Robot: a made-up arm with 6 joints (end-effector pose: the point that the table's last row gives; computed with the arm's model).
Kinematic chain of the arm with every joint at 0, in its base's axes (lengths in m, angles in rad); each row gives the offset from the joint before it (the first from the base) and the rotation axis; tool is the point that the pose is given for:
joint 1: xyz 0 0 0.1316 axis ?
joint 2: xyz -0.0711 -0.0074 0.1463 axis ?
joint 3: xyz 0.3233 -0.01 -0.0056 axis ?
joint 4: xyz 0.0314 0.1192 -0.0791 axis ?
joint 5: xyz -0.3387 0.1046 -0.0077 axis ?
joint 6: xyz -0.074 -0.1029 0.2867 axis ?
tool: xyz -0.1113 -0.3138 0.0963
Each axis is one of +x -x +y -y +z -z.
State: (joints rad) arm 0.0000 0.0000 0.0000 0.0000 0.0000 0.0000
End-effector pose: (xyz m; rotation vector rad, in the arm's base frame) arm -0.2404 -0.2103 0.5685 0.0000 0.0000 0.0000
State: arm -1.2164 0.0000 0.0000 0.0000 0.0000 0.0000
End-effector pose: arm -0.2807 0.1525 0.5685 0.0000 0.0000 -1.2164
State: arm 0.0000 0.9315 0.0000 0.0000 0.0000 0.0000
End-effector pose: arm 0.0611 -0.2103 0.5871 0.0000 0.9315 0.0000
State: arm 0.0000 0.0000 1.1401 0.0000 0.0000 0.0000
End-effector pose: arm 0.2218 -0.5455 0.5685 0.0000 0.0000 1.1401
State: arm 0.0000 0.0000 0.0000 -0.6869 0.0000 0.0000
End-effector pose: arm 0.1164 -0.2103 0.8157 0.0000 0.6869 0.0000
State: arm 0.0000 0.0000 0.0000 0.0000 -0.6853 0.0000
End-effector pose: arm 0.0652 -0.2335 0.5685 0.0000 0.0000 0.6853
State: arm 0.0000 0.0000 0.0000 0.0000 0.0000 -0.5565
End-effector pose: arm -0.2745 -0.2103 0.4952 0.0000 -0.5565 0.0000
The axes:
joint 1: +z
joint 2: +y
joint 3: +z
joint 4: -y
joint 5: -z
joint 6: +y

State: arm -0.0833 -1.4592 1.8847 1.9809 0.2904 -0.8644
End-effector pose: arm 0.7734 0.0123 0.5974 -1.6155 1.4991 -1.6961
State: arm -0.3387 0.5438 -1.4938 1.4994 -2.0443 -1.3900
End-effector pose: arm 0.4544 -0.0036 0.0295 -0.5164 -0.2748 1.1498
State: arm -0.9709 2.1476 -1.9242 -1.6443 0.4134 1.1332
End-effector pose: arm -0.1999 -0.4651 0.0334 -0.4747 -0.2927 0.9314
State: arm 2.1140 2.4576 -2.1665 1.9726 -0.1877 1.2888
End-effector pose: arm 0.0742 -0.6801 0.4719 -2.3330 -1.7805 0.6232
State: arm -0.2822 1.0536 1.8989 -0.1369 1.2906 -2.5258
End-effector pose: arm 0.0524 -0.7652 -0.0018 0.4758 -1.5096 -0.2167
